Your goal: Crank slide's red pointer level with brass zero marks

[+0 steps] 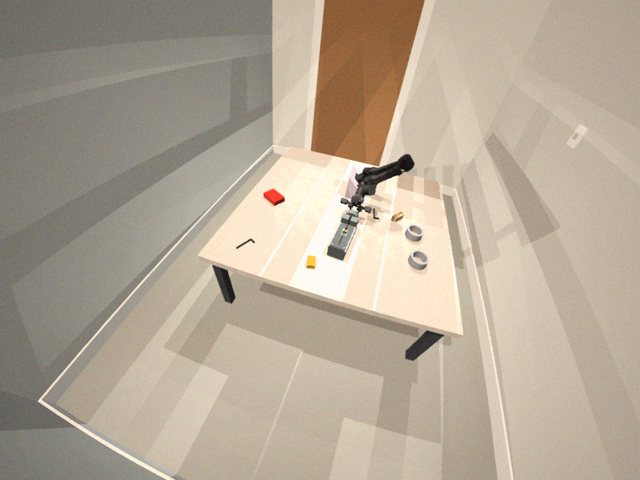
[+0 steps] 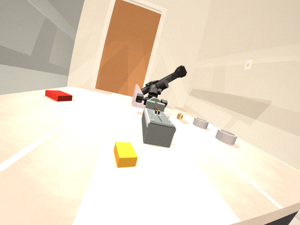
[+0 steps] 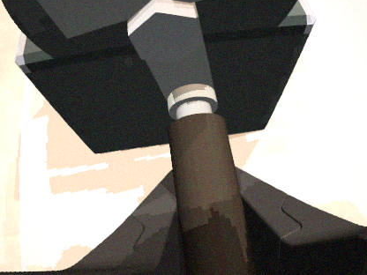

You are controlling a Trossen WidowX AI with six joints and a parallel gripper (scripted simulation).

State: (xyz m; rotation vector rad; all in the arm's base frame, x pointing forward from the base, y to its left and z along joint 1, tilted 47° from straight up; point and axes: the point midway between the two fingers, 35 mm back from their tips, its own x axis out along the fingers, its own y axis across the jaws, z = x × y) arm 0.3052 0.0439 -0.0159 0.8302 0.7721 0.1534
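The red pointer is 13 cm ahead of my gripper tip, 5 cm above it and 1 cm to the right of it. From my gripper tip the other things lie so: dark brown crank handle (3 cm above, 2 cm behind); then yellow block (36 cm ahead, 14 cm to the right, 2 cm below); then tan block (29 cm to the left, 15 cm behind, 2 cm below).
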